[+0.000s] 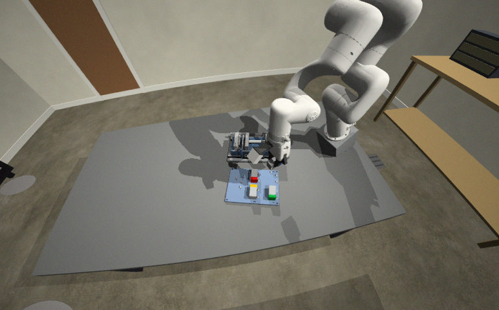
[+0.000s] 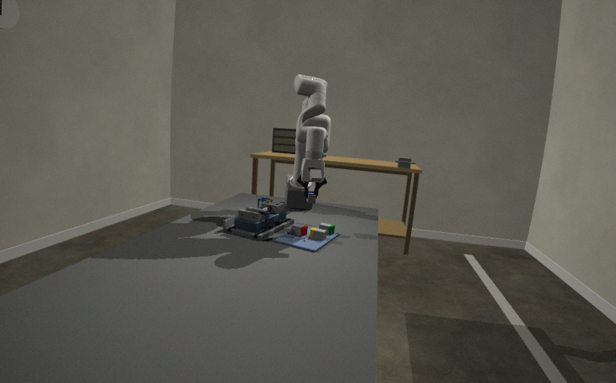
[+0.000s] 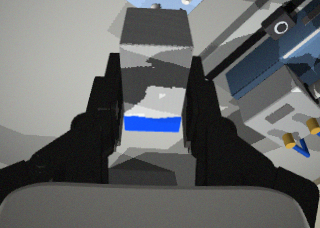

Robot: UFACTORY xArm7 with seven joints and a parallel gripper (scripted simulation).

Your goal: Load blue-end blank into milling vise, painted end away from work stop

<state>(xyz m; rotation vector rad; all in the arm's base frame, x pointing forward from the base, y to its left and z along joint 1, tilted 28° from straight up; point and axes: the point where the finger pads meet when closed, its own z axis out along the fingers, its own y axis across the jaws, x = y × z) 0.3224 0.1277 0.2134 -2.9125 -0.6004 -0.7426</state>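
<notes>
My gripper is now 20 mm above the blue-ended blank. Also, from my hand: yellow-ended blank: 100 mm ahead, 70 mm to the left, 150 mm below; then red-ended blank: 90 mm ahead, 20 mm to the right, 150 mm below; then green-ended blank: 20 mm ahead, 90 mm to the left, 150 mm below.
</notes>
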